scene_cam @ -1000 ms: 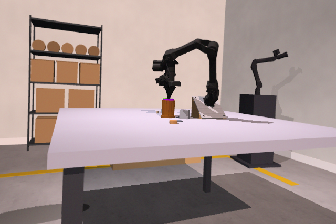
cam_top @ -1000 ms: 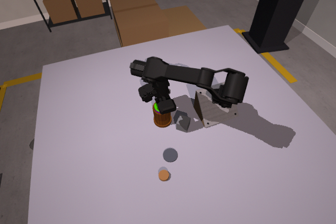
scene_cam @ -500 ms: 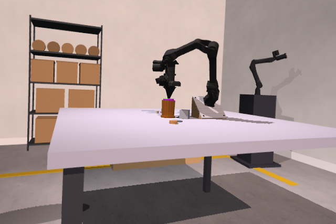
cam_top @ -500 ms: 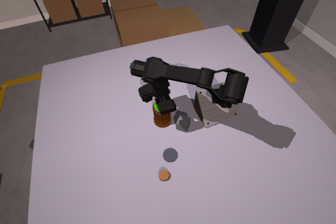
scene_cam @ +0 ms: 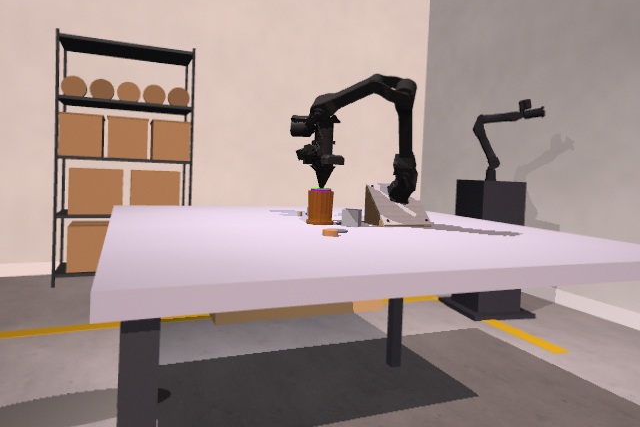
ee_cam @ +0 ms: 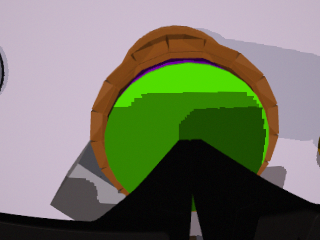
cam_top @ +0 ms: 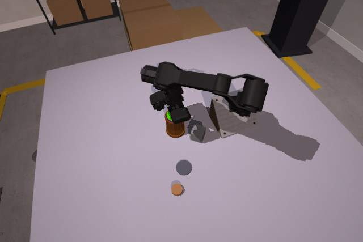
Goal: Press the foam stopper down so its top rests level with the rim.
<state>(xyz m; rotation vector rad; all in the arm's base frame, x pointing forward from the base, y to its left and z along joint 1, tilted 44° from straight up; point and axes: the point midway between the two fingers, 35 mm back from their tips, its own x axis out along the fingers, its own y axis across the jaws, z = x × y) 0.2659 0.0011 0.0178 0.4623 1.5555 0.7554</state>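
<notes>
Right now the bright green foam stopper is 50 mm below my hand. The rest, counted from my hand: orange disc (260 mm to the left, 140 mm below, 40 mm ahead); then grey cube (120 mm below, 80 mm behind, 50 mm to the left); then dark grey disc (180 mm to the left, 140 mm below).
</notes>
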